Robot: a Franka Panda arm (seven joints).
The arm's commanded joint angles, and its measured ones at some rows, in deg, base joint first. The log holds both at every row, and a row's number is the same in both.
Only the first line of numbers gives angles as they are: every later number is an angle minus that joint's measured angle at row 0.
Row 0, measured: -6.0 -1.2 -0.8 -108.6 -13.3 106.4 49.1
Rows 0 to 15, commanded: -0.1 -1.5 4.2 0.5 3.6 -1.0 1.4; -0.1 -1.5 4.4 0.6 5.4 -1.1 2.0; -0.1 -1.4 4.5 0.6 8.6 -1.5 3.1; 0.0 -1.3 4.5 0.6 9.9 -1.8 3.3; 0.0 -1.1 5.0 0.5 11.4 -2.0 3.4; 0.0 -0.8 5.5 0.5 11.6 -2.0 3.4; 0.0 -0.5 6.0 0.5 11.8 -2.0 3.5; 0.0 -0.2 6.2 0.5 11.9 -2.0 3.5; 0.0 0.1 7.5 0.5 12.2 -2.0 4.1; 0.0 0.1 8.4 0.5 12.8 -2.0 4.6; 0.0 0.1 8.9 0.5 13.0 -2.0 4.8; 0.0 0.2 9.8 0.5 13.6 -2.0 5.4; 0.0 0.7 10.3 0.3 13.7 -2.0 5.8; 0.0 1.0 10.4 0.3 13.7 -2.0 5.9; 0.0 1.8 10.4 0.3 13.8 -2.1 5.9; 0.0 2.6 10.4 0.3 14.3 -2.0 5.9
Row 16, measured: 0.6 0.6 9.7 -0.2 12.9 -1.2 5.2
